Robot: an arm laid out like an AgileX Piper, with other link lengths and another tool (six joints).
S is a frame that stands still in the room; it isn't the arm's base.
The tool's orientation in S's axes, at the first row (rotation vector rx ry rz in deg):
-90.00 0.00 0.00
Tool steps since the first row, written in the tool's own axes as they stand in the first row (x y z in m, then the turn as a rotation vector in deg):
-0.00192 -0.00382 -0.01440 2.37 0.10 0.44
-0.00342 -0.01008 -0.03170 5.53 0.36 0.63
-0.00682 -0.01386 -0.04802 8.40 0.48 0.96
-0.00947 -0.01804 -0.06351 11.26 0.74 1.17
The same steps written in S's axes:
-0.00192 -0.01440 0.00382 2.37 0.44 -0.10
-0.00342 -0.03170 0.01008 5.53 0.63 -0.36
-0.00682 -0.04802 0.01386 8.40 0.96 -0.48
-0.00947 -0.06351 0.01804 11.26 1.17 -0.74

